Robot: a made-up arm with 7 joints.
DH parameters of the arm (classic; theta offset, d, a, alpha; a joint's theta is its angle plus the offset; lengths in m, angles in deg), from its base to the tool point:
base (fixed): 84.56 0 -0.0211 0
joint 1: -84.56 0.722 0.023 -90
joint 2: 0 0.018 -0.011 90
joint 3: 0 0.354 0.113 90
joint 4: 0 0.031 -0.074 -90
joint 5: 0 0.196 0.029 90
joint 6: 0 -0.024 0.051 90
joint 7: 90 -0.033 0.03 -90
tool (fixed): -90 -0.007 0 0
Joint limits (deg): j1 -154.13..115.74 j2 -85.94..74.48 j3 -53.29..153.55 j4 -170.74..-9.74 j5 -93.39..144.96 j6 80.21..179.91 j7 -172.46..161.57
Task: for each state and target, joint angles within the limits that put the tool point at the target. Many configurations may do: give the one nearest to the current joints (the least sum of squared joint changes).
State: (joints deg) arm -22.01 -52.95 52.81 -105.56 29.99 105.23 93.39
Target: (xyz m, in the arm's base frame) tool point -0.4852 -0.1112 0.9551
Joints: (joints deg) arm 39.33 -85.94 49.52 -83.17 30.40 111.88 94.58
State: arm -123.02 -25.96 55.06 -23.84 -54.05 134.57 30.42
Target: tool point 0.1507 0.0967 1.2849
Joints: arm -111.99 -25.84 50.83 -24.12 -51.92 123.32 23.65
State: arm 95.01 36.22 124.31 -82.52 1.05 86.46 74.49
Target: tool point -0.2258 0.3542 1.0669
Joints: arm 70.77 55.34 115.27 -95.94 0.03 88.18 75.88
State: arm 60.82 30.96 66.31 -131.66 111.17 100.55 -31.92
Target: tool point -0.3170 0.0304 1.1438
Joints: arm 92.43 -26.55 59.71 -103.66 109.73 109.61 -28.63
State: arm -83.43 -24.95 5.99 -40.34 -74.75 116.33 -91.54
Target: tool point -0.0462 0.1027 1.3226
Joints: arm -75.45 -36.17 -10.12 -41.74 -77.34 117.96 -92.65
